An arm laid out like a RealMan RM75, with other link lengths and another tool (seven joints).
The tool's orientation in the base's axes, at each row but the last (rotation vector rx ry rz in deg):
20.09 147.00 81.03
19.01 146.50 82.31
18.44 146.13 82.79
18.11 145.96 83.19
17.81 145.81 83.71
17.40 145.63 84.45
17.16 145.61 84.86
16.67 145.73 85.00
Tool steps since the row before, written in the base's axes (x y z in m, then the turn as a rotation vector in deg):
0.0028 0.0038 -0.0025 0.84 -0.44 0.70
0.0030 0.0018 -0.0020 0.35 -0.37 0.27
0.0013 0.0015 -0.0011 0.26 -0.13 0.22
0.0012 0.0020 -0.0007 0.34 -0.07 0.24
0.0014 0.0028 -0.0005 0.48 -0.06 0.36
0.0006 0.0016 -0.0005 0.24 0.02 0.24
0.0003 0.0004 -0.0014 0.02 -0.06 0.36
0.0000 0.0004 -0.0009 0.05 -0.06 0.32
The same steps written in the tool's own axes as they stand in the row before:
-0.0014 0.0002 0.0051 -0.97 0.46 -0.49
-0.0022 -0.0005 0.0033 -0.46 0.08 -0.34
-0.0008 -0.0001 0.0021 -0.30 0.15 -0.15
-0.0006 0.0005 0.0023 -0.36 0.20 -0.09
-0.0005 0.0011 0.0029 -0.50 0.32 -0.10
-0.0001 0.0004 0.0017 -0.24 0.24 -0.04
-0.0001 -0.0010 0.0011 -0.06 0.29 -0.22
0.0002 -0.0006 0.0008 -0.08 0.25 -0.19

